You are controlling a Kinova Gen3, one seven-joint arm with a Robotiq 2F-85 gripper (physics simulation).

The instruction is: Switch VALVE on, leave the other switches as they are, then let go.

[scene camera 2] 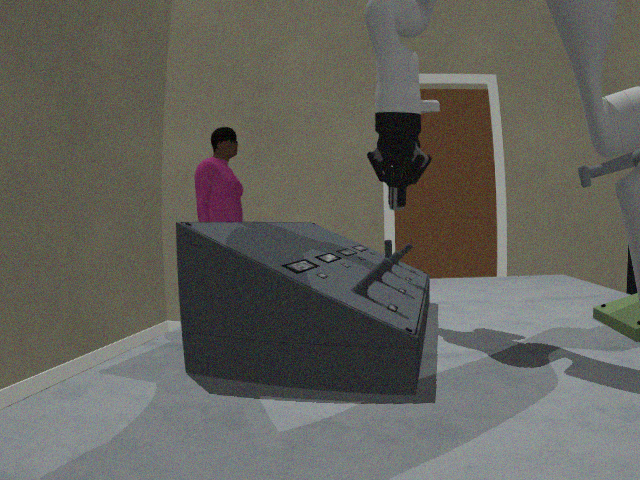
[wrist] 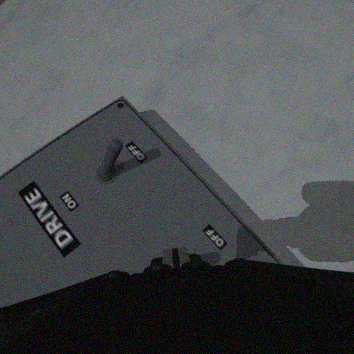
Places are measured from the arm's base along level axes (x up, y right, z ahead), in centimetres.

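Where they show: gripper, between the fingertips: (scene camera 2: 396, 209) (wrist: 175, 264).
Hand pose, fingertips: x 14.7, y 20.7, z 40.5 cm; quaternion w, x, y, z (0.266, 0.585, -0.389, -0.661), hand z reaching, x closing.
Each offset is from my fingertips to the top centre of the thing. "spot": to the spot under its first point.
The dark grey switch console (scene camera 2: 299, 315) (wrist: 150, 200) has a sloping top with levers. In the scene view, one lever @[dx -4.9, dy -0.5, dz +1.7 cm] (scene camera 2: 388, 248) stands nearly upright, while others @[spot: dx -8.0, dy -24.3, dz +7.8 cm] (scene camera 2: 374, 276) slant toward the lower edge and overlap. My gripper (scene camera 2: 397, 207) (wrist: 175, 264) is shut and empty, a short way above the levers, touching none. In the wrist view, the DRIVE label @[dx -6.5, dy +13.0, dz +4.6 cm] (wrist: 49, 219) and its ON label @[spot: dx -7.9, dy +12.2, dz +2.4 cm] (wrist: 69, 201) show; the DRIVE lever @[dx -6.0, dy +10.5, dz -3.3 cm] (wrist: 111, 161) is on the side of its OFF label @[spot: dx -11.4, dy +9.8, dz -5.1 cm] (wrist: 136, 152). Another OFF label (wrist: 215, 237) is near my fingertips. The VALVE label cannot be read; my gripper hides part of the panel.
A person in a pink top (scene camera 2: 219, 191) stands behind the console. A brown door (scene camera 2: 454, 196) is in the back wall. A green block (scene camera 2: 620, 316) lies at the right, near another part of the arm. The arm casts shadows on the pale surface.
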